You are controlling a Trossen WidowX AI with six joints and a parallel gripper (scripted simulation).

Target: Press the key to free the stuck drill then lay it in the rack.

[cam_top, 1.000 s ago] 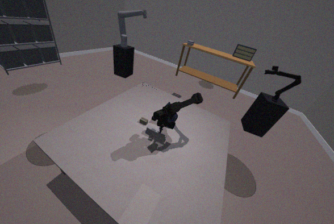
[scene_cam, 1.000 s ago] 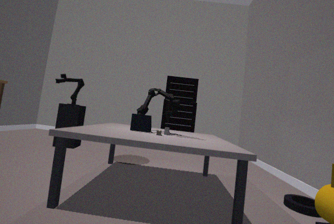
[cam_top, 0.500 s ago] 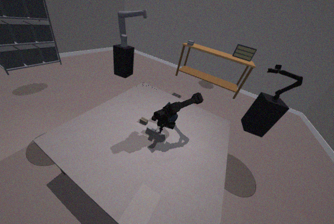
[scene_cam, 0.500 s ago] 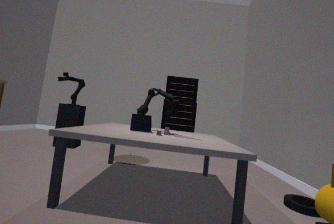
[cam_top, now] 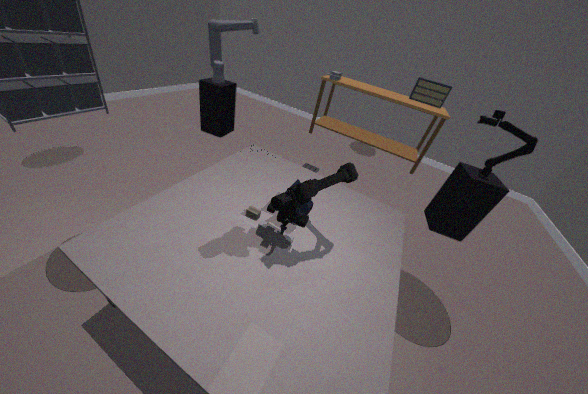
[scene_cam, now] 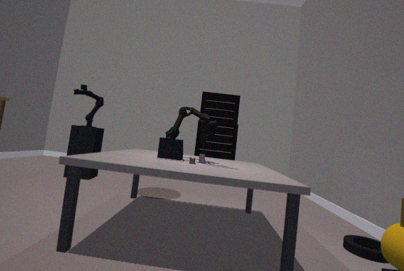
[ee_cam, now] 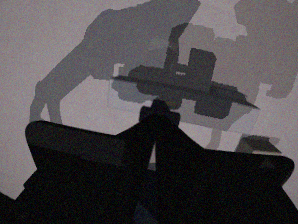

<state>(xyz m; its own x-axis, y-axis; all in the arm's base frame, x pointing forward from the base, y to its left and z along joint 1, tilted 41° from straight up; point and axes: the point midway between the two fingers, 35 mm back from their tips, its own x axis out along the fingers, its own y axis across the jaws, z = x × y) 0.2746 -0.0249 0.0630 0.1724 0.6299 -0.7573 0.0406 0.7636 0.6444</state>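
My gripper tip is 3 cm above the dark drill. The rest, counted from my gripper tip: grey fixture (1 cm behind, 4 cm to the right, 8 cm below).
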